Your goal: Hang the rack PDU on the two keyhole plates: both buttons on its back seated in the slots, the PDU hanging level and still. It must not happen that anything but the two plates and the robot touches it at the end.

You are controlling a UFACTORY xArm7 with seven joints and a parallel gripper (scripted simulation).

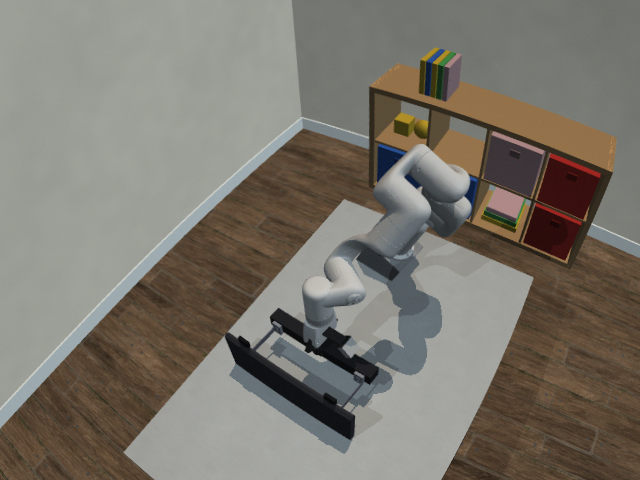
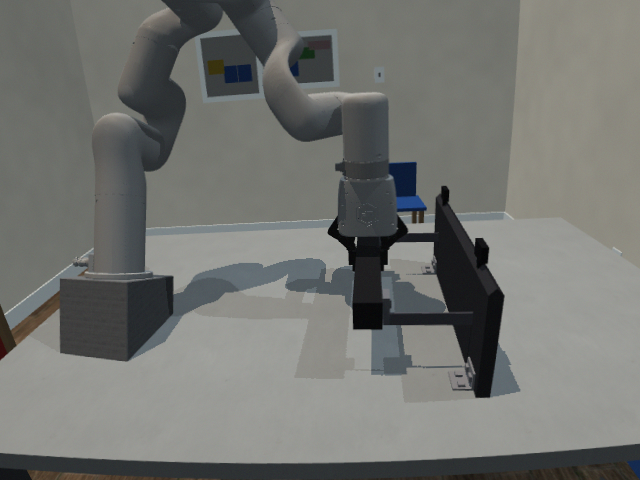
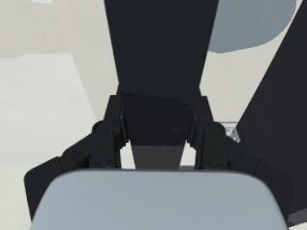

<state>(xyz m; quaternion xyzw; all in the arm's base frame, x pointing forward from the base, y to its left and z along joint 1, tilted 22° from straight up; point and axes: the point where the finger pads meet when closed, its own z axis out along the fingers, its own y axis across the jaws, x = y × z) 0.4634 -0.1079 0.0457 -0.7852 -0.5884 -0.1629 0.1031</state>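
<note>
The rack PDU lies 20 mm ahead of my hand and 10 mm below it. Also, from my hand: black upright panel: 160 mm ahead, 40 mm to the right, 40 mm below.
</note>
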